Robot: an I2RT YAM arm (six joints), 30 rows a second.
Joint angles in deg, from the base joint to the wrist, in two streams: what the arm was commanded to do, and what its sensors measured. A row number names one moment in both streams.
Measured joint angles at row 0:
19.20 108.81 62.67 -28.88 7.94 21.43
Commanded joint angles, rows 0 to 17:
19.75 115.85 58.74 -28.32 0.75 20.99
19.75 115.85 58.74 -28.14 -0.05 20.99
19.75 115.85 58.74 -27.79 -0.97 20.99
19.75 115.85 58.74 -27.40 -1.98 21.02
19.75 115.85 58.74 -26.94 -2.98 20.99
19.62 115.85 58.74 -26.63 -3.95 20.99
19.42 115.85 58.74 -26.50 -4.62 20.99
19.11 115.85 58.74 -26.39 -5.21 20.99
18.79 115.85 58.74 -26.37 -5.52 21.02
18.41 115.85 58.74 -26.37 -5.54 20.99
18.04 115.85 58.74 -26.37 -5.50 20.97
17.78 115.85 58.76 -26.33 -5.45 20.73
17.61 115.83 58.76 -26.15 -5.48 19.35
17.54 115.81 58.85 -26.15 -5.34 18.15
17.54 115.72 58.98 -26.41 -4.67 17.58
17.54 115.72 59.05 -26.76 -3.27 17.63
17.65 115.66 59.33 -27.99 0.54 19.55
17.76 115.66 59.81 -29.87 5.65 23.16
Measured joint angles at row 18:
17.06 109.25 62.87 -25.67 -0.91 19.25
